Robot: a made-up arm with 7 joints.
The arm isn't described. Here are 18 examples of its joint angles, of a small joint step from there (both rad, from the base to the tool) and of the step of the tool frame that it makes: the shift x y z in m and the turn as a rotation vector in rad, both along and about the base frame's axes.
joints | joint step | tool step
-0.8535 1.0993 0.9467 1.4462 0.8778 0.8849 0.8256 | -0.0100 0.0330 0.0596 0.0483 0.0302 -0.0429 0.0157 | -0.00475 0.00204 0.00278 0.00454 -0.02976 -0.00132
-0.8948 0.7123 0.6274 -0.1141 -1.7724 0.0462 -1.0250 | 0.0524 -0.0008 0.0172 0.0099 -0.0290 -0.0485 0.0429 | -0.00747 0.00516 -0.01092 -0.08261 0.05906 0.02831
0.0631 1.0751 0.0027 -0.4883 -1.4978 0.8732 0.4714 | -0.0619 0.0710 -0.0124 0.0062 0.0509 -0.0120 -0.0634 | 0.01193 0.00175 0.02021 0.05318 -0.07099 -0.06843
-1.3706 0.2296 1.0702 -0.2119 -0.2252 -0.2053 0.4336 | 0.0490 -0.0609 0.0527 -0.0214 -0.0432 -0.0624 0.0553 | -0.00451 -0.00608 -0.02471 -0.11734 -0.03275 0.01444
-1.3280 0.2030 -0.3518 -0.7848 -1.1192 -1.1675 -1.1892 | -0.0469 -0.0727 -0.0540 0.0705 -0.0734 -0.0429 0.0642 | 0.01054 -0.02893 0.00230 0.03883 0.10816 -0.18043
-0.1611 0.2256 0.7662 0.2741 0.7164 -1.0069 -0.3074 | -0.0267 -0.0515 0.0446 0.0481 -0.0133 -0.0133 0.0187 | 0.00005 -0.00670 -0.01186 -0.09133 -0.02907 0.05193
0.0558 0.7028 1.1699 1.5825 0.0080 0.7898 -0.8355 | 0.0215 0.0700 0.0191 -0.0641 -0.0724 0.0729 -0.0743 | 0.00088 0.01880 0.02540 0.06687 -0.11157 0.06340
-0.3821 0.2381 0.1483 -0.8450 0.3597 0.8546 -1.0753 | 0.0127 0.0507 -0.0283 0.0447 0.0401 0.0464 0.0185 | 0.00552 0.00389 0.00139 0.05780 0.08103 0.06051
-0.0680 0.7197 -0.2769 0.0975 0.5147 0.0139 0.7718 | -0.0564 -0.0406 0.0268 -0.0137 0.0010 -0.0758 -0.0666 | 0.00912 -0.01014 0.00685 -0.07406 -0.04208 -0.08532
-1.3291 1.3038 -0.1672 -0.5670 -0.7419 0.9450 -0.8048 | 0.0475 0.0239 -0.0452 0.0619 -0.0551 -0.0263 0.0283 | 0.01339 0.00473 -0.00501 -0.02728 0.10509 0.03930
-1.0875 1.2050 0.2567 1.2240 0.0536 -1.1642 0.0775 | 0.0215 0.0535 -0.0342 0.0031 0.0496 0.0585 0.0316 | -0.00540 0.00237 0.01032 0.03013 0.07561 0.08623
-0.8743 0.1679 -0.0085 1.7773 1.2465 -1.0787 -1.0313 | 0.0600 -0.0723 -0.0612 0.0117 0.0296 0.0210 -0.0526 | -0.01932 -0.02207 -0.01853 0.02513 0.11983 -0.13242
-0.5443 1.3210 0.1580 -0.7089 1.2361 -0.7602 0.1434 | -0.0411 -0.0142 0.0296 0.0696 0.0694 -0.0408 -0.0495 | 0.00809 0.00712 0.00237 0.03523 -0.07261 0.12690
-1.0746 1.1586 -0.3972 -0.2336 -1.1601 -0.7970 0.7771 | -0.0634 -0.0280 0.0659 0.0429 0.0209 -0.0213 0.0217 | -0.00494 0.00577 0.00965 -0.08564 -0.10907 0.02397
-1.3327 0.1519 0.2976 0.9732 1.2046 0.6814 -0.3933 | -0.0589 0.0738 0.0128 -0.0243 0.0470 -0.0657 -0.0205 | 0.00120 0.01716 0.03346 0.05947 -0.11016 -0.00724
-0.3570 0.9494 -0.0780 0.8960 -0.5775 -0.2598 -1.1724 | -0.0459 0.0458 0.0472 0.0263 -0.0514 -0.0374 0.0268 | -0.00176 0.00861 0.02228 0.02169 -0.13970 0.06884
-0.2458 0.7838 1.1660 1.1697 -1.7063 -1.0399 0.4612 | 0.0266 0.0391 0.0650 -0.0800 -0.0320 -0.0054 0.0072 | -0.00626 0.00807 0.01592 0.10148 -0.08064 0.04790
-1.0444 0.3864 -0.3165 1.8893 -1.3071 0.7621 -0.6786 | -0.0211 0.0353 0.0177 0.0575 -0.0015 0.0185 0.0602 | -0.00526 0.00997 0.00810 0.04204 0.07142 0.05233
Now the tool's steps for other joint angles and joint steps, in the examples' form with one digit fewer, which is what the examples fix.
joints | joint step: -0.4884 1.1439 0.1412 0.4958 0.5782 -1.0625 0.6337 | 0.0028 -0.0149 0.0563 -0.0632 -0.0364 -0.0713 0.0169
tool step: -0.0077 -0.0044 0.0064 -0.0425 -0.0964 -0.1098
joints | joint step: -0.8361 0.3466 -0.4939 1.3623 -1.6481 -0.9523 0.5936 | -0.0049 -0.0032 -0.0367 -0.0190 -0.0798 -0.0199 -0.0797
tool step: 0.0005 -0.0043 -0.0005 -0.0049 -0.0584 -0.0433
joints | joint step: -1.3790 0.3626 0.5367 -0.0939 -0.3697 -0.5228 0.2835 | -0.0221 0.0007 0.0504 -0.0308 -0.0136 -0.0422 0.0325
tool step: -0.0076 0.0043 -0.0013 -0.0802 -0.0995 0.0102
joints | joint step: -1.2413 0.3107 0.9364 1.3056 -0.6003 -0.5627 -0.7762 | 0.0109 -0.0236 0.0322 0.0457 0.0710 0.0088 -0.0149
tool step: -0.0016 -0.0092 -0.0103 0.0106 0.0600 -0.0616
